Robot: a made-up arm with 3 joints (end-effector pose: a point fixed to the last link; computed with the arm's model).
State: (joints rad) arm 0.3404 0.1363 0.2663
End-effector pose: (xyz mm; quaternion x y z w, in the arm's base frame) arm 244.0 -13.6 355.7 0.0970 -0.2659 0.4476 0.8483
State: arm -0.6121 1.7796 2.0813
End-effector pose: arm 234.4 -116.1 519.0 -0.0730 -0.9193 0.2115 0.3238
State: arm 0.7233 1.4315 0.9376
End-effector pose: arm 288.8 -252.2 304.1 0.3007 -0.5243 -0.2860 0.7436
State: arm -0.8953 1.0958 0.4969
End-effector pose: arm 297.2 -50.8 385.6 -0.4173 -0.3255 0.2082 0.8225
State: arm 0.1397 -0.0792 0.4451
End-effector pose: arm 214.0 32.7 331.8 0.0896 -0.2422 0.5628 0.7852
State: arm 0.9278 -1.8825 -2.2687
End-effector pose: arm -16.9 -111.2 368.5 -0.8494 -0.3925 0.2126 0.2815
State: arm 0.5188 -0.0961 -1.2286
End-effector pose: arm 206.3 -69.6 378.1 -0.4258 0.1222 0.4394 0.7815
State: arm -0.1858 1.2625 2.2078
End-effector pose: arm 282.7 -120.8 469.3 0.2122 -0.8969 0.1587 0.3540
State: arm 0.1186 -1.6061 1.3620
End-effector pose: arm -71.5 -19.1 296.9 0.5324 0.1137 0.8090 0.2216
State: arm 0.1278 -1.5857 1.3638
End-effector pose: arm -69.3 -15.4 297.9 0.5351 0.1026 0.8076 0.2257
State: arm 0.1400 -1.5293 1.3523
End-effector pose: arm -62.5 -5.6 299.2 0.5340 0.0759 0.8068 0.2411
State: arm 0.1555 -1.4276 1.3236
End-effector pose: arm -48.8 11.2 301.6 0.5270 0.0306 0.8048 0.2712
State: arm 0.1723 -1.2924 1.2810
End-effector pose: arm -28.0 31.1 305.6 0.5136 -0.0268 0.7983 0.3133
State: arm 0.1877 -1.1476 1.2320
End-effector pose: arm -2.8 48.9 311.1 0.4952 -0.0848 0.7860 0.3601
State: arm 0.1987 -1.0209 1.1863
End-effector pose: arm 21.1 61.2 316.4 0.4758 -0.1318 0.7709 0.4025
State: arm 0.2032 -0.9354 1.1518
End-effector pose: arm 38.2 67.6 319.8 0.4596 -0.1607 0.7589 0.4324
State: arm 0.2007 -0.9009 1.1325
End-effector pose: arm 45.3 69.8 320.3 0.4495 -0.1700 0.7549 0.4462
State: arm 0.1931 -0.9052 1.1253
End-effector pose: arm 44.7 69.6 318.5 0.4448 -0.1655 0.7579 0.4477
